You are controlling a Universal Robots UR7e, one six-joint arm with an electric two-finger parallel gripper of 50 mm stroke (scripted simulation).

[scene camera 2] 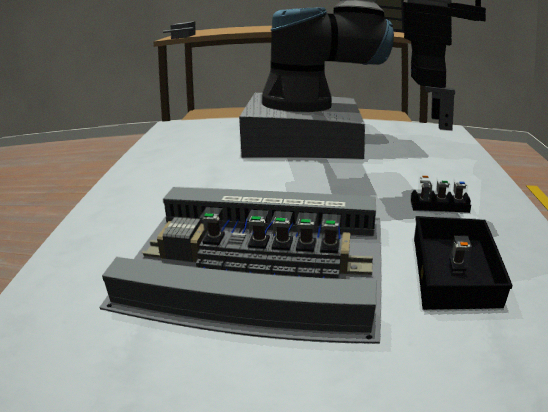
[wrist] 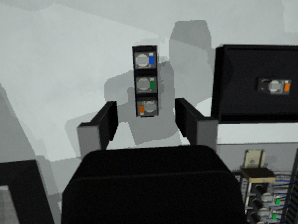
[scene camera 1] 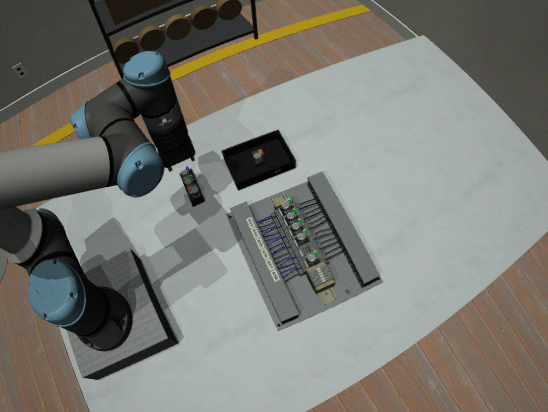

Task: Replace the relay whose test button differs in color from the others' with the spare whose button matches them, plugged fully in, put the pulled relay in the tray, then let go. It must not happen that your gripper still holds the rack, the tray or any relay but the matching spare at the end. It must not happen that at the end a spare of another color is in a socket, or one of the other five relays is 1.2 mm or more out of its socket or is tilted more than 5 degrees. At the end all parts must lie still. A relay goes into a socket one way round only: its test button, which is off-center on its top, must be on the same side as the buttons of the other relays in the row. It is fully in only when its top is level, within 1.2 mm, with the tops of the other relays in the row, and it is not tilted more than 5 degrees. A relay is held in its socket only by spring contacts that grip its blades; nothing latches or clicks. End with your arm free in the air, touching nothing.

Path:
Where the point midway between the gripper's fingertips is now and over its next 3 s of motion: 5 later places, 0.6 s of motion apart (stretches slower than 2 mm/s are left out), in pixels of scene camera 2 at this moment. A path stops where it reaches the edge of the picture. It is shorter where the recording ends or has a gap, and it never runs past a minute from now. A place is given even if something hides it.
My gripper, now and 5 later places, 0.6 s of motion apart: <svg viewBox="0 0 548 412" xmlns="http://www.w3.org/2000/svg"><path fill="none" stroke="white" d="M441 124L450 143L448 140L446 146L444 171L443 181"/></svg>

